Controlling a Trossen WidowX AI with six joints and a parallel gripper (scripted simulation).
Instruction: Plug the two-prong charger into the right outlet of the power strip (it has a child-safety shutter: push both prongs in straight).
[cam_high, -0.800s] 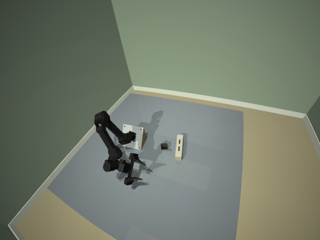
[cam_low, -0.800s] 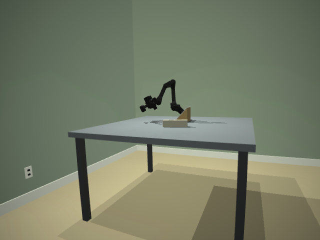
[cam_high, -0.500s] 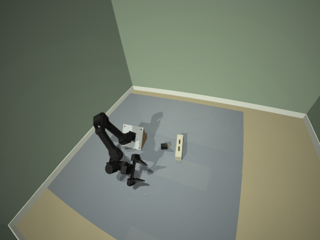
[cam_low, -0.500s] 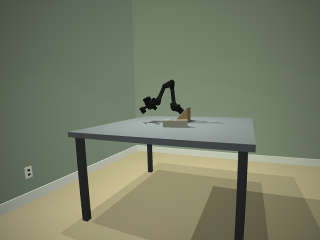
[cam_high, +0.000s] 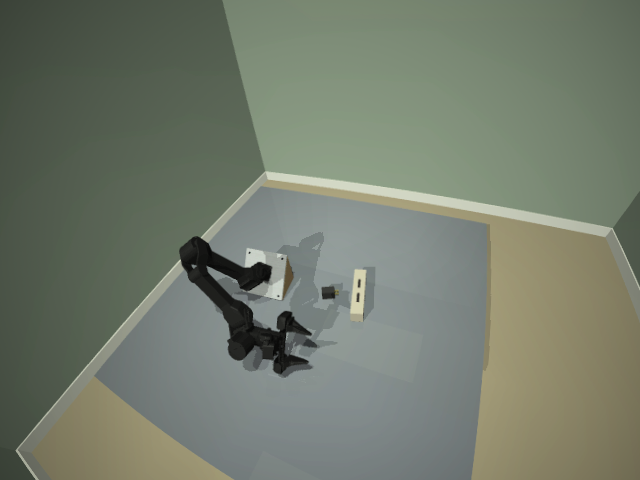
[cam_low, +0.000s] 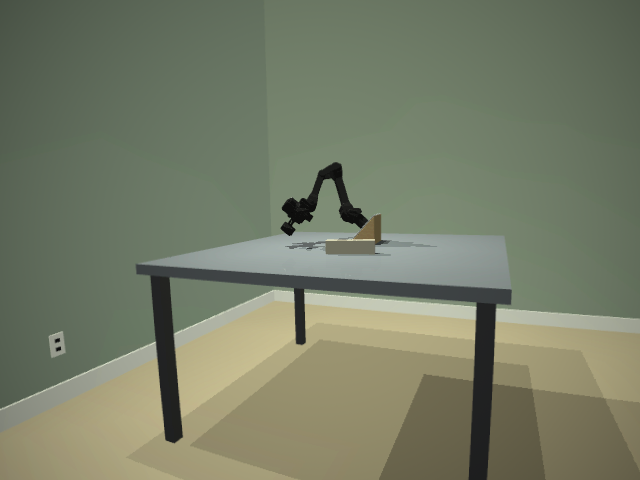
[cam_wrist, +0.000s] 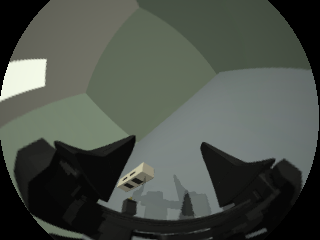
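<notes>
The black two-prong charger is 60 mm behind my gripper tip, 280 mm to the left of it and 120 mm below it.
</notes>
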